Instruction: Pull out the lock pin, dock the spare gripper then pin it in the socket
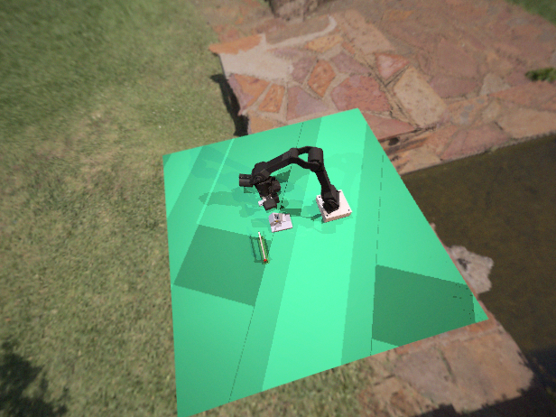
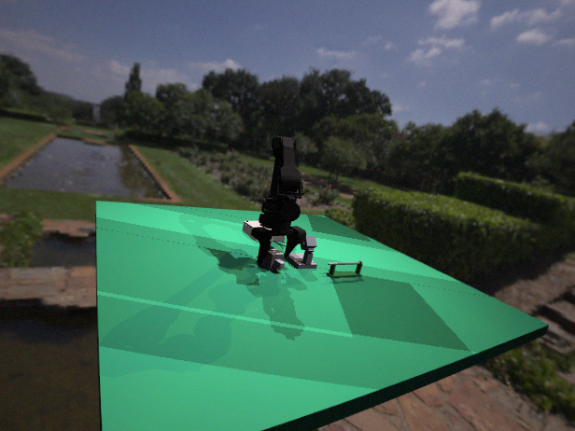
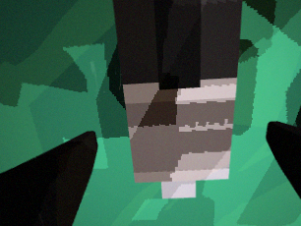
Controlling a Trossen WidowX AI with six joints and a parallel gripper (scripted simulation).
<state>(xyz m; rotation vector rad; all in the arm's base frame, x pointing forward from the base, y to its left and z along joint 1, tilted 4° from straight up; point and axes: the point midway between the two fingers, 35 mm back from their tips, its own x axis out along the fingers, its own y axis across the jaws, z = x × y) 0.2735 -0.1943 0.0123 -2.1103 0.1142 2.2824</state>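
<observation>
Now: the spare gripper 1 cm below my gripper tip and 1 cm behind it. The rest, counted from my gripper tip: grey mount (14 cm to the left, 1 cm above); green cradle (23 cm to the left, 13 cm ahead, 2 cm below).
</observation>
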